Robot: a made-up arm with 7 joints. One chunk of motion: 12 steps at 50 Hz.
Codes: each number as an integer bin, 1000 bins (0 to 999) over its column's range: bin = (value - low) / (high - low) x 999, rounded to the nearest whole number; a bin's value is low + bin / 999 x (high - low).
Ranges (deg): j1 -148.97..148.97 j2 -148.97..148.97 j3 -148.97..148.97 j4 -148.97..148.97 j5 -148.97..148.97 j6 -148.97..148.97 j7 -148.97..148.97
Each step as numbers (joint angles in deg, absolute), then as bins.
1 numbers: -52.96 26.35 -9.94 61.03 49.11 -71.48 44.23
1 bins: 322 588 466 704 664 260 648
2 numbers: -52.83 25.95 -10.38 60.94 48.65 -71.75 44.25
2 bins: 322 587 465 704 663 259 648
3 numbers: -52.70 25.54 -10.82 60.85 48.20 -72.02 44.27
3 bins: 323 585 463 704 661 258 648
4 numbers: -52.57 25.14 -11.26 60.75 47.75 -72.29 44.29
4 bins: 323 584 462 703 660 257 648
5 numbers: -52.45 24.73 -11.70 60.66 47.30 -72.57 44.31
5 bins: 324 582 460 703 658 256 648
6 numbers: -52.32 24.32 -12.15 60.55 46.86 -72.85 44.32
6 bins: 324 581 459 703 657 255 648
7 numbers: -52.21 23.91 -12.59 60.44 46.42 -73.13 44.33
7 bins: 324 580 457 702 655 254 648
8 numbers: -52.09 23.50 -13.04 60.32 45.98 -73.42 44.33
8 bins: 325 578 456 702 654 253 648
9 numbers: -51.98 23.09 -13.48 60.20 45.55 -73.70 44.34
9 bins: 325 577 454 701 652 252 648
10 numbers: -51.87 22.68 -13.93 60.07 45.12 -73.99 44.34
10 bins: 326 576 453 701 651 251 648
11 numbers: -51.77 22.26 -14.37 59.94 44.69 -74.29 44.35
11 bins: 326 574 451 700 649 250 648
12 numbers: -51.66 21.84 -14.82 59.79 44.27 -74.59 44.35
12 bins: 326 573 450 700 648 249 648
